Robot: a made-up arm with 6 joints.
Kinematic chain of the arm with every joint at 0, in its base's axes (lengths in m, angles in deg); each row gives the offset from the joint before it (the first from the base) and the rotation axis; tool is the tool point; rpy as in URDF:
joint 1: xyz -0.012 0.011 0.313 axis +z
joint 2: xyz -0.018 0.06 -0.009 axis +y
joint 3: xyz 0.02 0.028 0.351 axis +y
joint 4: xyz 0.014 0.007 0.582 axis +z
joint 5: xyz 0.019 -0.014 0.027 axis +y
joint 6: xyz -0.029 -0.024 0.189 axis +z
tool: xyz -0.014 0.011 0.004 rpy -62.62 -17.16 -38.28
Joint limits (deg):
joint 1: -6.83..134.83
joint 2: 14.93..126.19
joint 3: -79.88..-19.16
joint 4: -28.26..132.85
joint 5: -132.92..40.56
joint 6: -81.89..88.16
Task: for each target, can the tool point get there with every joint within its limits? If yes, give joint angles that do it. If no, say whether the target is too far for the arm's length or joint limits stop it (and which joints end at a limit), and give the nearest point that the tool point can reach.
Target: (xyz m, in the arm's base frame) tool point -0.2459 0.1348 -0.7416
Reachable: no: joint limits stop it (at a limit: joint 1, joint 2, joint 3, joint 4, joint 6) | nearest point -0.5134 0.4819 -0.2099 | short by 0.689 m
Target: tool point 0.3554 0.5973 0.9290
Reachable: yes | joints 61.22 90.52 -64.12 81.44 -35.20 39.21
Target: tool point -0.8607 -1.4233 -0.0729
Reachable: no: too far | nearest point -0.3244 -0.5170 0.7956 | short by 1.365 m
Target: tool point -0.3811 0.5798 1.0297
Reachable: yes | joints 117.04 86.90 -60.92 -7.80 0.74 4.31
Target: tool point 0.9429 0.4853 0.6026
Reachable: yes | joints 21.09 93.78 -31.62 92.42 7.42 -7.66
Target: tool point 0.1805 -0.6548 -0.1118
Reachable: no: joint limits stop it (at a limit: joint 1, joint 2, joint 3, joint 6) | nearest point 0.6868 -0.1231 -0.1080 | short by 0.734 m
